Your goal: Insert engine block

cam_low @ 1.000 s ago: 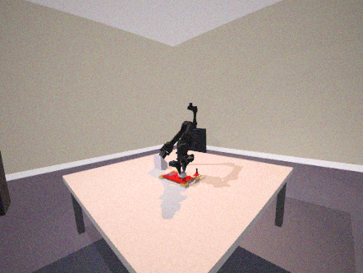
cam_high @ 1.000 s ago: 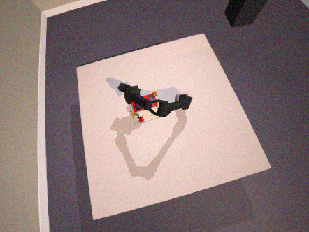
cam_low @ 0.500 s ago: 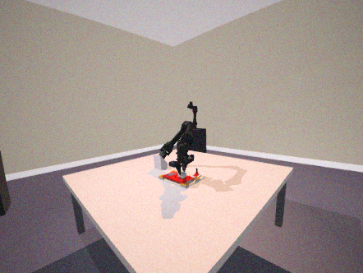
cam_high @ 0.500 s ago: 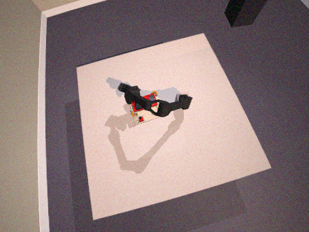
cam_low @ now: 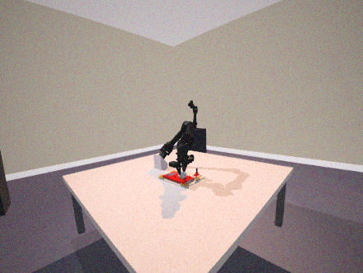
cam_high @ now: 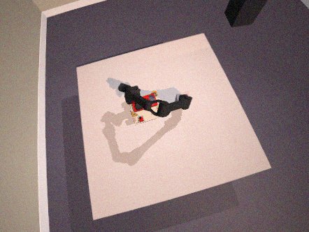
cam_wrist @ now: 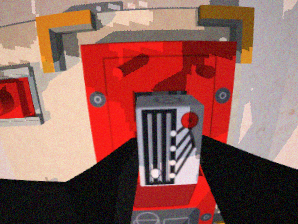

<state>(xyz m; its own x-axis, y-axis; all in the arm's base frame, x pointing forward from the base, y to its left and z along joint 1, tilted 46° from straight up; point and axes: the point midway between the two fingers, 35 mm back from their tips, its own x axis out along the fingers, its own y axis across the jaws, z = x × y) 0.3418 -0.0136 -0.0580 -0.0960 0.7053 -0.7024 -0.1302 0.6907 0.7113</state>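
The engine block is 10 mm below my gripper tip.
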